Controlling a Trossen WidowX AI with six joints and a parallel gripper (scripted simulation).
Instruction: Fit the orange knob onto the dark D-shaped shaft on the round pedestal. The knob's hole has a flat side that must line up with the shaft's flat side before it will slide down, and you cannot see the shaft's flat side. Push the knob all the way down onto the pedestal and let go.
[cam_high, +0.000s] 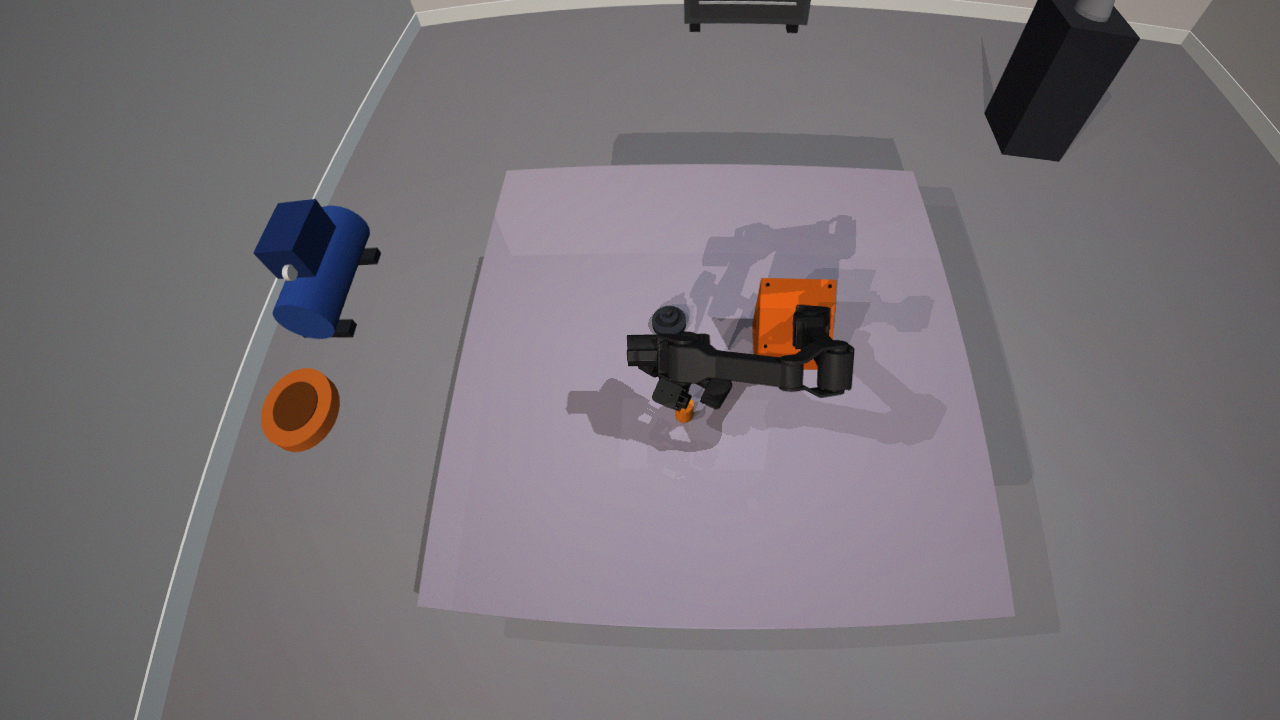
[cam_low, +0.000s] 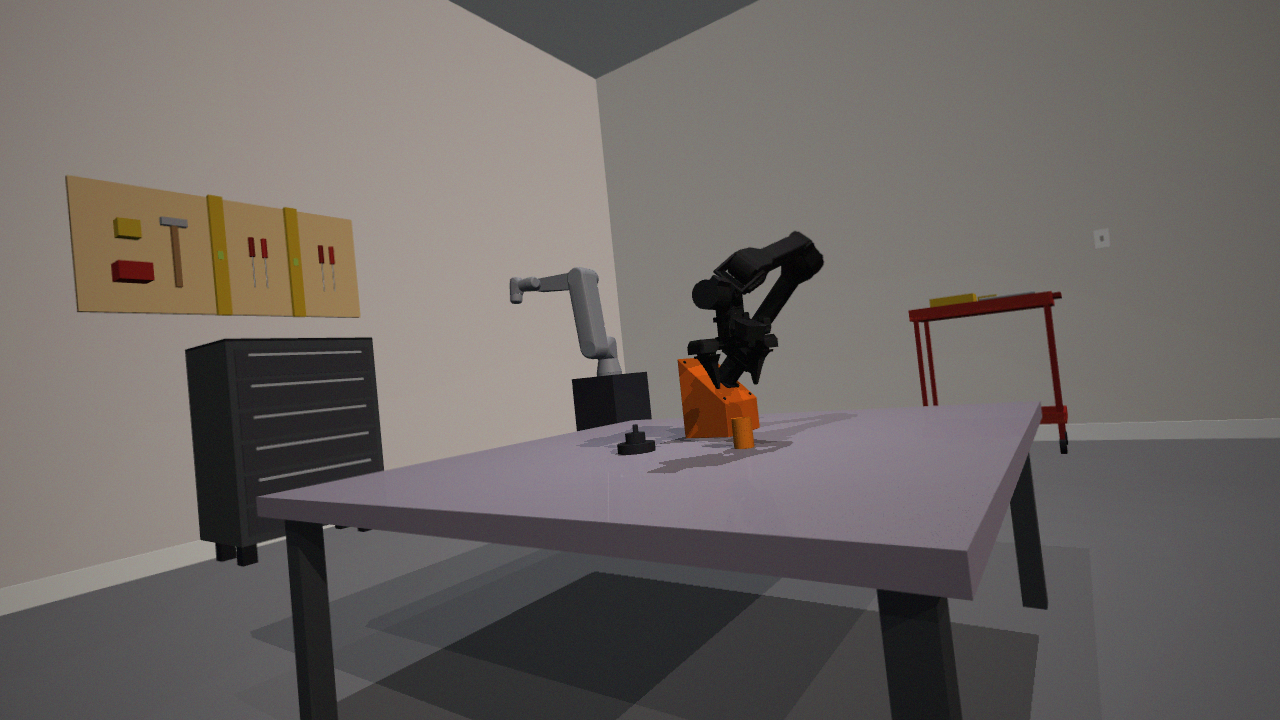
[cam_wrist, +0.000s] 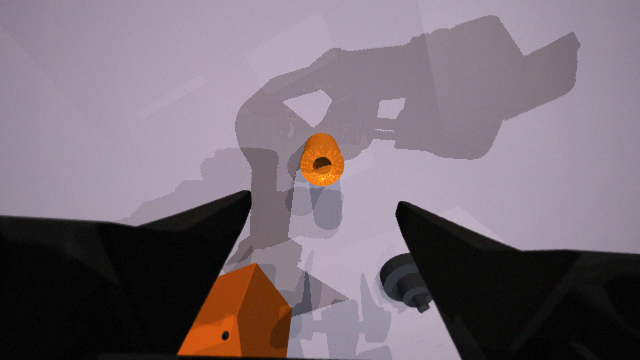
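Right now my gripper tip is 90 mm above the orange knob. From my gripper tip the other things lie so: short shaft (240 mm to the right, 90 mm below, 50 mm ahead).
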